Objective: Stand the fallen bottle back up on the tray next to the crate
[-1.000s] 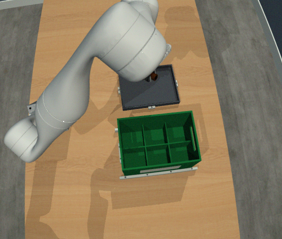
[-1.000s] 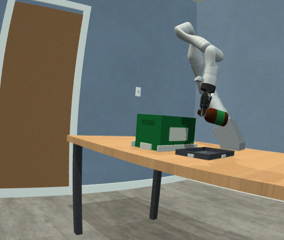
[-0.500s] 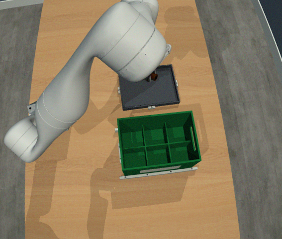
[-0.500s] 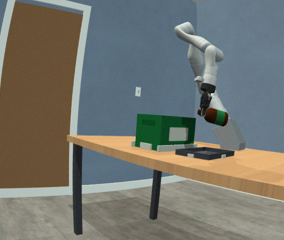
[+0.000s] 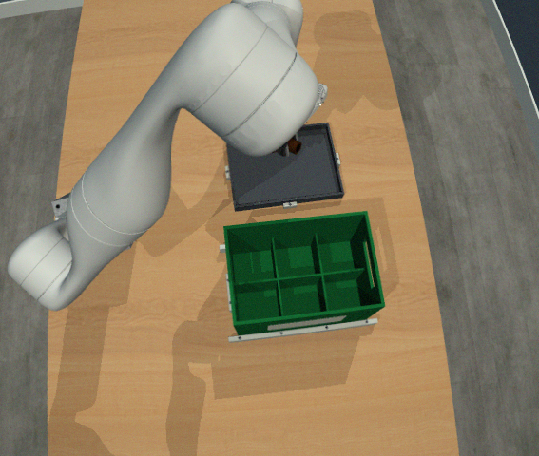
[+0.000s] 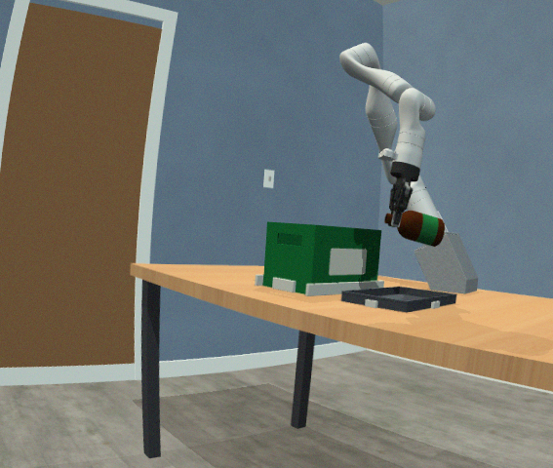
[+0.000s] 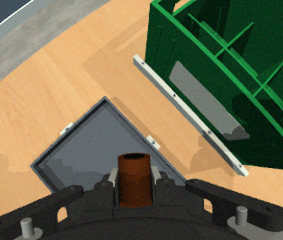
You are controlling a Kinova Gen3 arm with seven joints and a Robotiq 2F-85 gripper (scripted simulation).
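Right now the brown bottle is 4 cm behind my hand, 3 cm to the left of it and 1 cm below it. The rest, counted from my hand: green crate: 3 cm ahead, 24 cm to the right, 12 cm below; then dark grey tray: 5 cm to the left, 19 cm below.
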